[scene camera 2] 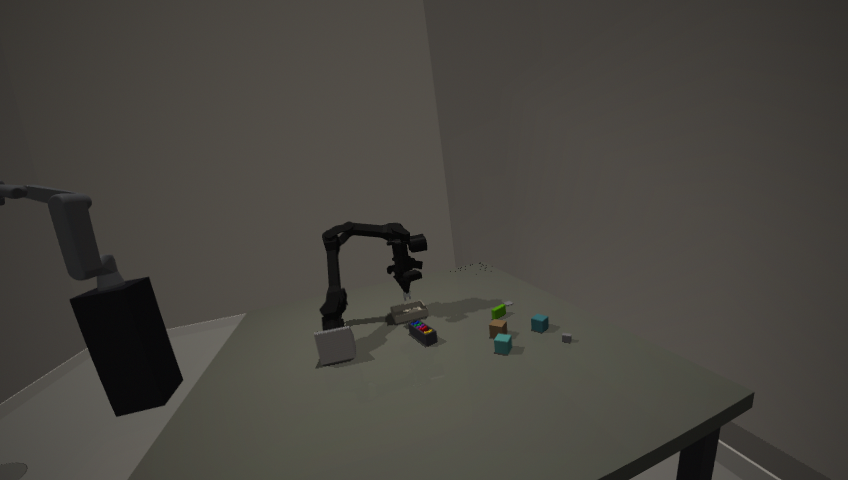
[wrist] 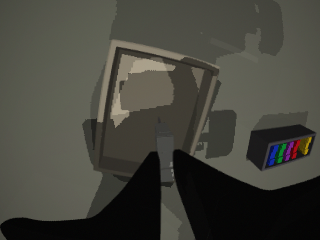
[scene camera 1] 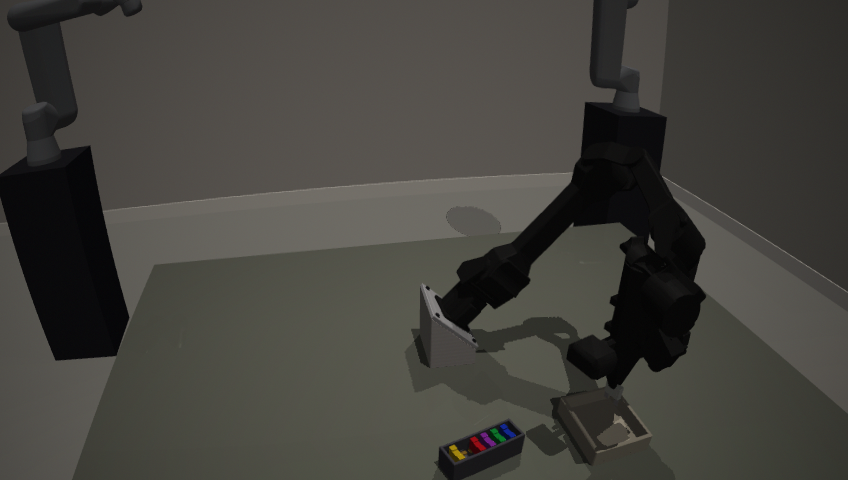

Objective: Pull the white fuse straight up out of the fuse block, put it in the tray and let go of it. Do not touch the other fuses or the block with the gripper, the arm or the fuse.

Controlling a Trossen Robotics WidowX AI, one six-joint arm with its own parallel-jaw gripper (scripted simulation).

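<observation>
A beige tray [wrist: 140,83] is visible to me, and there is a white fuse too, which is held in my gripper [scene camera 1: 614,386]. That same gripper appears in the wrist view [wrist: 164,157] and in scene camera 2 [scene camera 2: 406,292].
</observation>
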